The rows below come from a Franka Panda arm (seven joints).
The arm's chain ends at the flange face. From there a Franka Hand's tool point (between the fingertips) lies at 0.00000 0.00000 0.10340 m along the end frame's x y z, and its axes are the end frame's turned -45 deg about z.
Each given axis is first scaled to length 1.
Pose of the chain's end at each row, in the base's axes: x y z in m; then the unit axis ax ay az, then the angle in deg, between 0 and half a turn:
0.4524 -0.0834 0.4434 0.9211 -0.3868 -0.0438 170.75
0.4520 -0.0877 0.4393 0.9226 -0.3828 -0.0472 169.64
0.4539 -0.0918 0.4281 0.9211 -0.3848 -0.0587 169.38
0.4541 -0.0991 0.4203 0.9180 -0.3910 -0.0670 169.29
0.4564 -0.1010 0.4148 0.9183 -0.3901 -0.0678 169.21
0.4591 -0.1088 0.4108 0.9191 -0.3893 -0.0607 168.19
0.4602 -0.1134 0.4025 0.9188 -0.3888 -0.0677 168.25
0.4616 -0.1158 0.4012 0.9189 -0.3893 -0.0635 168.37
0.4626 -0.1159 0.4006 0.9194 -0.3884 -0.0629 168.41
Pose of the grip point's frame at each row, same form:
0.4377 -0.0952 0.3417 0.9974 -0.0049 -0.0713 173.37
0.4359 -0.1011 0.3380 0.9969 -0.0006 -0.0781 172.50
0.4355 -0.1047 0.3272 0.9960 -0.0030 -0.0896 172.76
0.4340 -0.1114 0.3196 0.9952 -0.0099 -0.0975 173.04
0.4361 -0.1134 0.3142 0.9951 -0.0090 -0.0985 173.00
0.4394 -0.1234 0.3103 0.9954 -0.0079 -0.0954 171.75
0.4393 -0.1274 0.3022 0.9948 -0.0076 -0.1016 172.11
0.4415 -0.1299 0.3007 0.9952 -0.0080 -0.0974 172.04
0.4427 -0.1300 0.3001 0.9953 -0.0070 -0.0967 172.05

